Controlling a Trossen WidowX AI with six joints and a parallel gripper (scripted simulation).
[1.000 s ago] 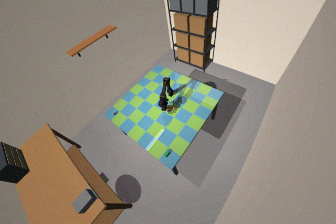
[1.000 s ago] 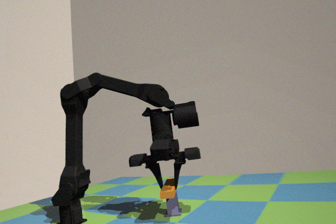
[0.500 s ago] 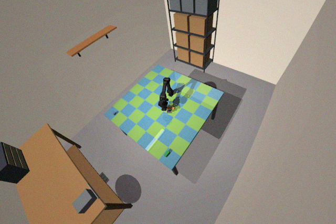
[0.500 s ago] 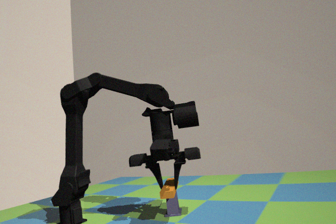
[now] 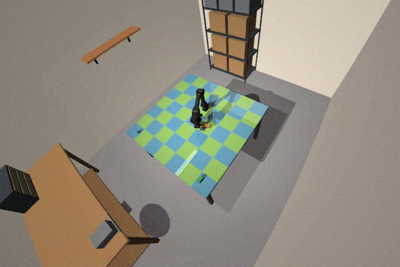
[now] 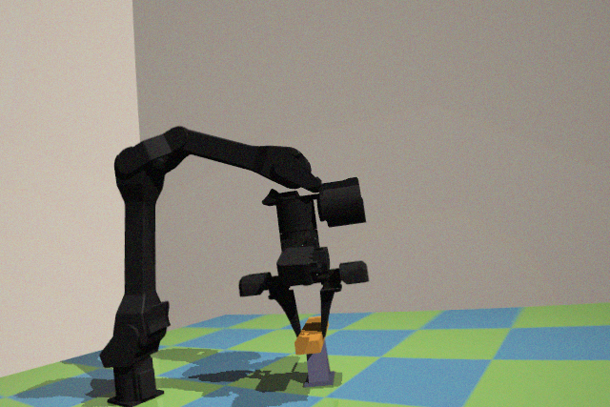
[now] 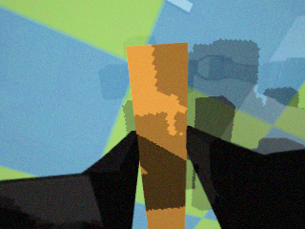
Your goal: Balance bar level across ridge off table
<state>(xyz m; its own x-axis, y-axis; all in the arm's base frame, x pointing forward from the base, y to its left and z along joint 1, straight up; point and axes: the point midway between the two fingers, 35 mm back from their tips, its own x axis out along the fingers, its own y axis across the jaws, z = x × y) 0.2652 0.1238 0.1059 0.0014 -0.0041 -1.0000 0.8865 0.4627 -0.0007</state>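
Right now the orange bar is 3 cm to the left of my gripper tip and 1 cm behind it. From my gripper tip the other things lie so: small dark block 62 cm to the right, 47 cm ahead, 6 cm below; then small green block 47 cm ahead, 38 cm to the left, 6 cm below.
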